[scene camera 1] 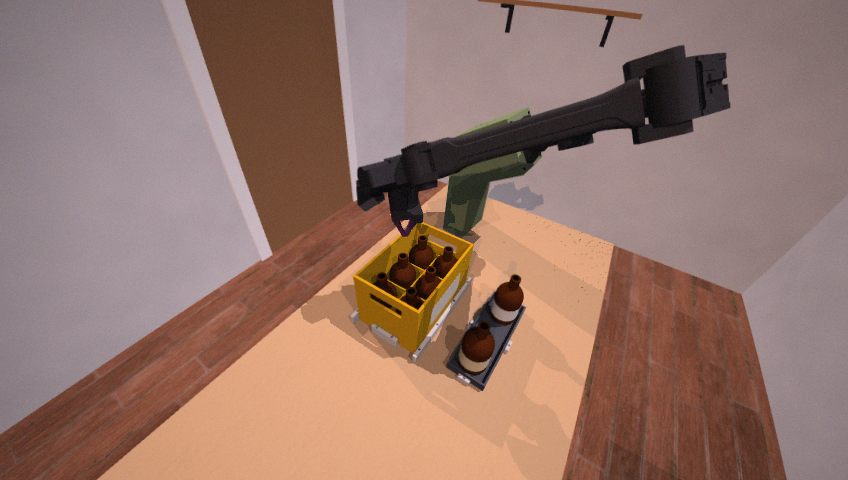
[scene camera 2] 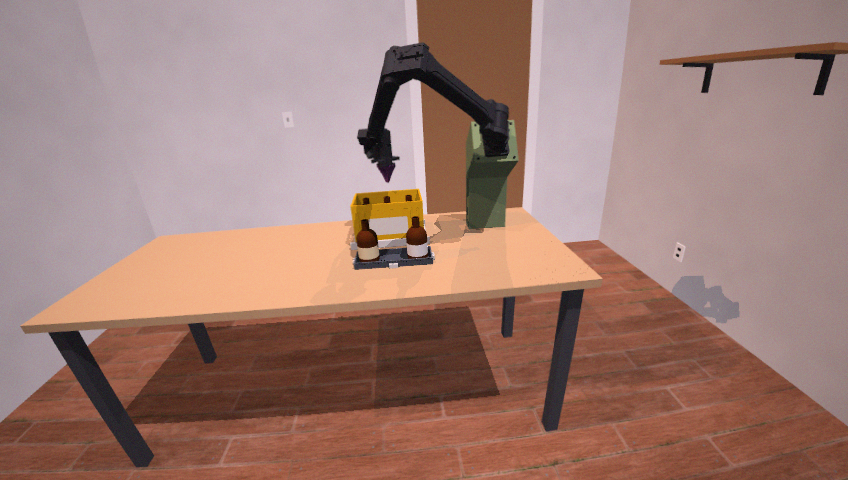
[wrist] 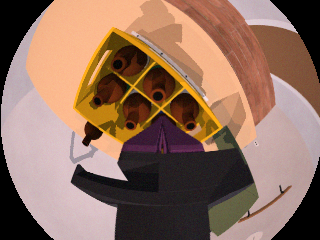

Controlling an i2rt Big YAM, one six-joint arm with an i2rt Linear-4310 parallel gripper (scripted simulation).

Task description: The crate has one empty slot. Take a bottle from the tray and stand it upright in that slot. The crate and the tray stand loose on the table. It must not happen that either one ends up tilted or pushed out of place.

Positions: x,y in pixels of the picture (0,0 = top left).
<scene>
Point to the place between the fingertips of my gripper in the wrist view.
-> At 162,120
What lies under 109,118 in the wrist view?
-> A yellow crate.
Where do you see a glass bottle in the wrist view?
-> At 158,84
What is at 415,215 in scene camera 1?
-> My gripper.
</scene>
